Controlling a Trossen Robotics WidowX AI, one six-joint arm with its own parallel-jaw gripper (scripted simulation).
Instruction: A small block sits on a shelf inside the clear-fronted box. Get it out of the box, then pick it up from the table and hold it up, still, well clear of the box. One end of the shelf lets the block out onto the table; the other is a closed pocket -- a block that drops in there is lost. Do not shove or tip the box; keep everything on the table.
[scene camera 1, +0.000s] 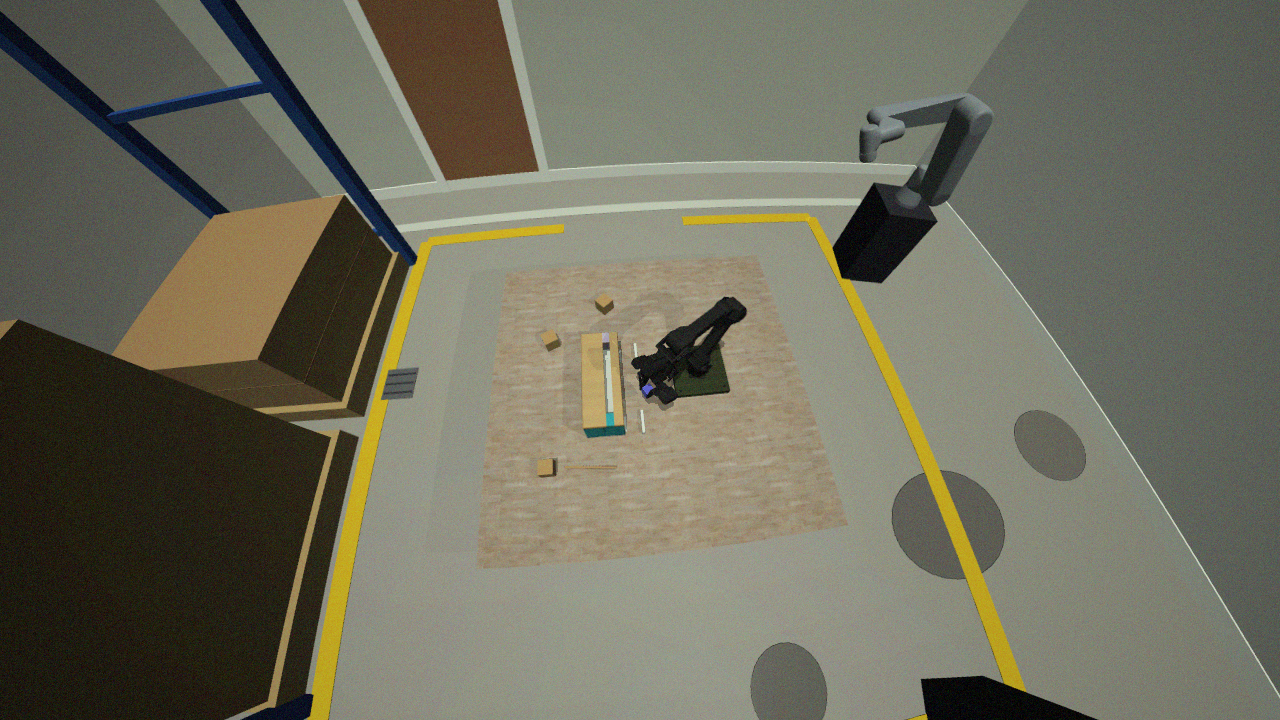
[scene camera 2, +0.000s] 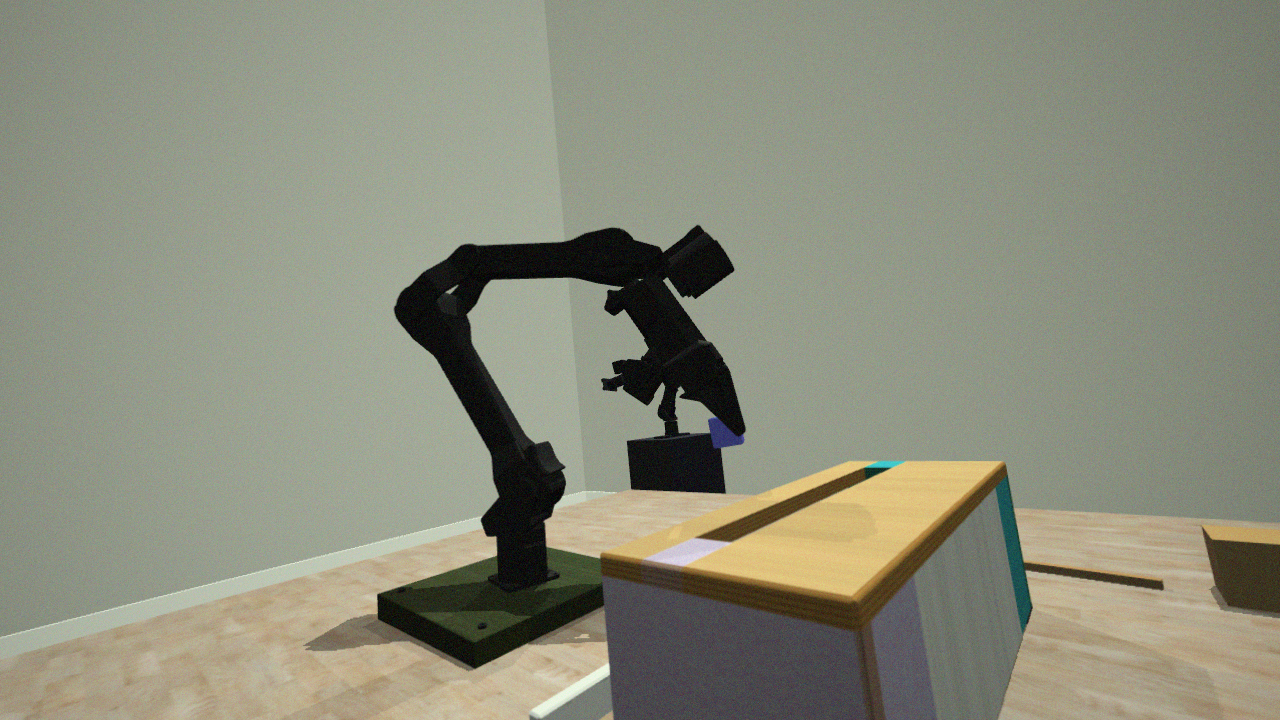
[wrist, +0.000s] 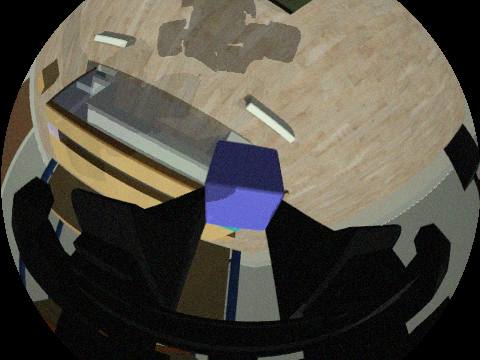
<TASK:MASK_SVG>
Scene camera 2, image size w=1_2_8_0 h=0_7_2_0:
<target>my gripper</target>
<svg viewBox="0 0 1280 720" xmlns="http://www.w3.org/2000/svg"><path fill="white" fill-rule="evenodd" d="M664 314L652 323L643 334L644 341L649 348L646 354L641 357L641 360L627 359L621 368L627 380L623 384L623 390L648 406L662 382L670 394L678 392L678 388L681 386L685 393L680 395L680 398L701 402L736 436L742 435L746 431L730 370L724 363L722 356L712 342L704 338L682 307Z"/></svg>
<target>clear-fronted box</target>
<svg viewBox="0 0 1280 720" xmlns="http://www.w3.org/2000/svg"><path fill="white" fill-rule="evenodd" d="M1006 463L1004 461L847 461L845 464L839 464L600 554L609 664L564 689L561 693L530 711L530 720L600 720L611 711L613 711L614 720L996 720L1024 629L1029 622L1033 609L1024 558L1021 552L1014 504L1012 504Z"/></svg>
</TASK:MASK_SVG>
